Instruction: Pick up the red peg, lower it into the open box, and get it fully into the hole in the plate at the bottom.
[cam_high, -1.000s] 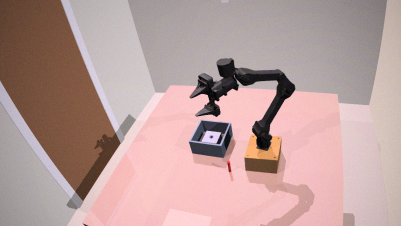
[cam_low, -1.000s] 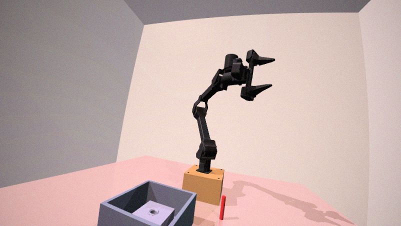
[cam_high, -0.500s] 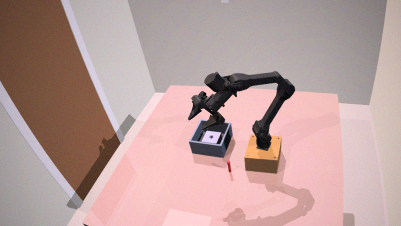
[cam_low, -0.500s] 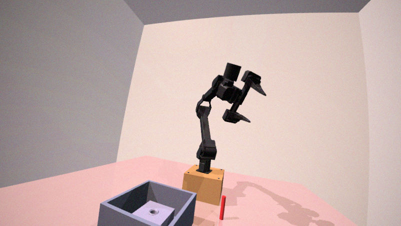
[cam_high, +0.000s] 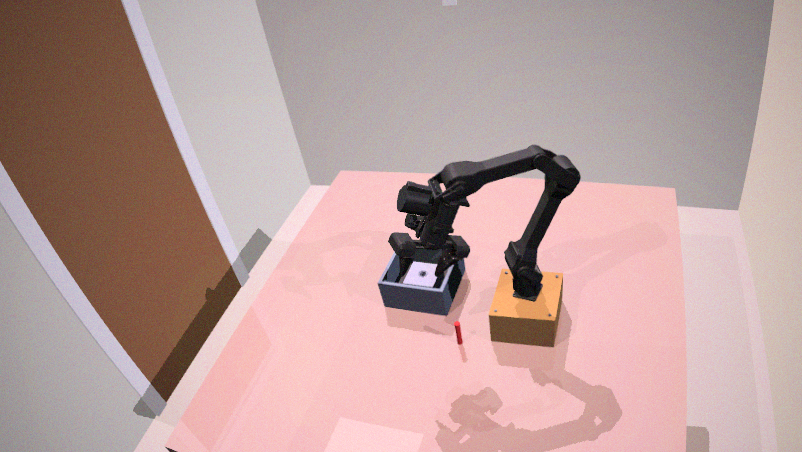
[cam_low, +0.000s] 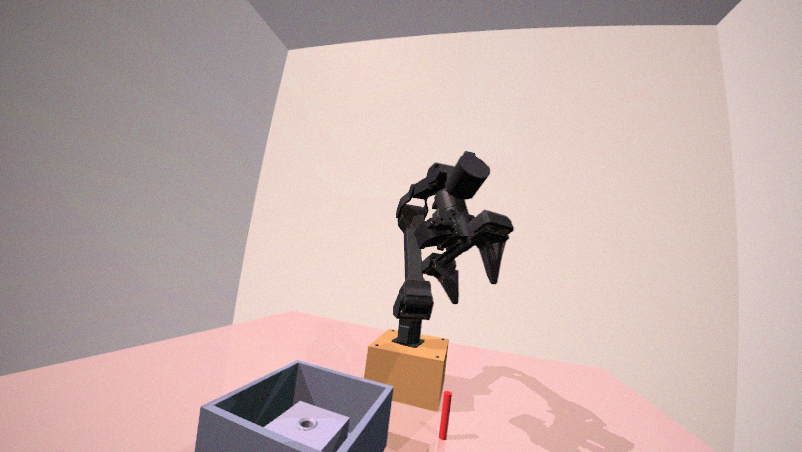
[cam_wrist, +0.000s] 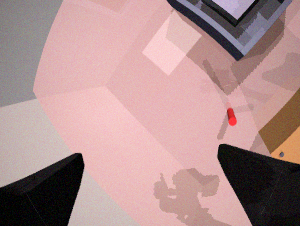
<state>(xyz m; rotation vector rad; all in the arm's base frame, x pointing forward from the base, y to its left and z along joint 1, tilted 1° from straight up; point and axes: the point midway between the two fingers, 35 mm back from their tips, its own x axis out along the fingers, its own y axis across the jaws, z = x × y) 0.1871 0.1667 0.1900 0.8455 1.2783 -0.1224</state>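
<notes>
My gripper tip is 60 mm past the red peg, 30 mm to the left of it and 230 mm above it. Round my gripper tip: grey-blue box (130 mm ahead, 190 mm to the right, 240 mm below); pale plate (130 mm ahead, 190 mm to the right, 220 mm below).
</notes>
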